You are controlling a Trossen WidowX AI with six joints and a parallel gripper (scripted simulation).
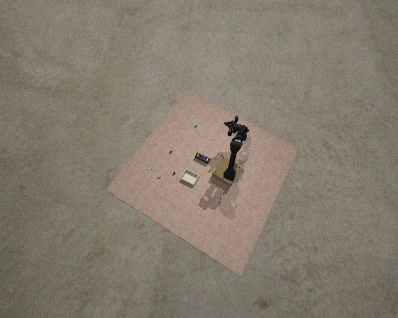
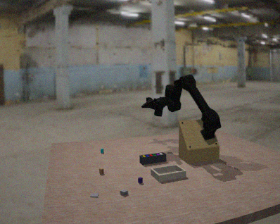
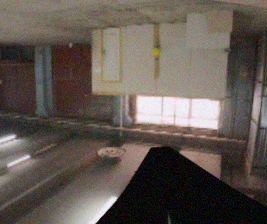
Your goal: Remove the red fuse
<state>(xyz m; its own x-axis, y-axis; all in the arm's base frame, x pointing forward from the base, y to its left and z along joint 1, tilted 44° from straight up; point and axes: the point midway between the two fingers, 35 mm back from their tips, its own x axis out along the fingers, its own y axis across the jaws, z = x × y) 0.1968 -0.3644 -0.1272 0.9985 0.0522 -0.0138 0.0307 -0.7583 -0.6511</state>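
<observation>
Now: the red fuse 60 mm ahead of my gripper tip, 290 mm to the left of it and 230 mm below it. Round my gripper tip: green fuse 40 mm ahead, 290 mm to the left, 230 mm below; then purple fuse 20 mm ahead, 290 mm to the left, 230 mm below; then white fuse 290 mm to the left, 230 mm below.
</observation>
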